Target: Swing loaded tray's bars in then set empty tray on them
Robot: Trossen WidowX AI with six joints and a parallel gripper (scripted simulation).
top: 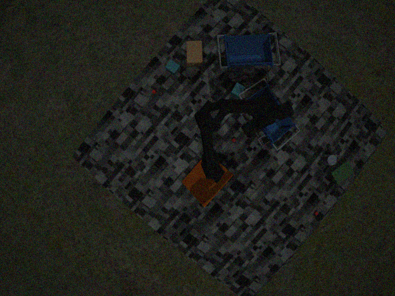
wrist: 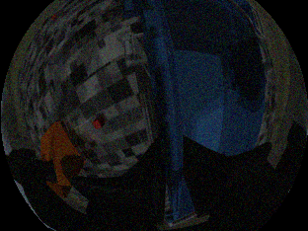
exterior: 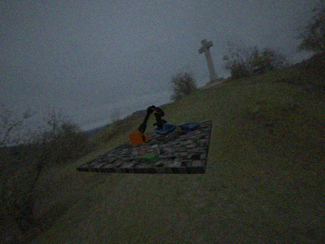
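Right now my gripper tip is 7 cm short of the blue tray, 2 cm to the left of it and 1 cm below it. The rest, counted from my gripper tip: tan block (12 cm ahead, 46 cm to the left, 8 cm below); white disc (10 cm ahead, 45 cm to the right, 8 cm below); green block (9 cm ahead, 56 cm to the right, 9 cm below).
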